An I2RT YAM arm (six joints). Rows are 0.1 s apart.
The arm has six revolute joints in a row. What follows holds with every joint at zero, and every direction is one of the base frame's. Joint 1 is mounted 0.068 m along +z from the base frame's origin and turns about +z. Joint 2 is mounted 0.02 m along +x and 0.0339 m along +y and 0.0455 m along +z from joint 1 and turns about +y. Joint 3 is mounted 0.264 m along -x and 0.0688 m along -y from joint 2 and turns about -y. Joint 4 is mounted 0.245 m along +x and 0.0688 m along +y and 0.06 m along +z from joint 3 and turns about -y. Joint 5 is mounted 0.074 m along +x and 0.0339 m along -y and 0.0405 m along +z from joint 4 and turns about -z. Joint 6 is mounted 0.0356 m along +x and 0.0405 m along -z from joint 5 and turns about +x. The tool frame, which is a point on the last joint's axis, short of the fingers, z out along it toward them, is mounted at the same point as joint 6; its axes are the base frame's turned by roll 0, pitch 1.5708 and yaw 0 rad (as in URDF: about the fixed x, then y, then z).
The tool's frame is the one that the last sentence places.
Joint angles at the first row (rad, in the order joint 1, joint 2, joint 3, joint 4, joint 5, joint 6):
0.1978, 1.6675, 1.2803, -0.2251, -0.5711, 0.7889
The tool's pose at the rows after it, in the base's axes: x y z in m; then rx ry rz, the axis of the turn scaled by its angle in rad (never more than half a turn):
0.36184 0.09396 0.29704 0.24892 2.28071 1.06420
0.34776 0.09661 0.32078 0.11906 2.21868 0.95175
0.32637 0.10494 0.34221 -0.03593 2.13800 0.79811
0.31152 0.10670 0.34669 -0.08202 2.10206 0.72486
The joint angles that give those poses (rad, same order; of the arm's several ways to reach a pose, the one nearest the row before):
0.2066, 1.6313, 1.3119, -0.2899, -0.5214, 0.7005
0.2277, 1.5654, 1.3238, -0.3190, -0.4545, 0.5892
0.2756, 1.4824, 1.3109, -0.3289, -0.3490, 0.4503
0.2991, 1.4249, 1.2697, -0.3193, -0.2899, 0.3989

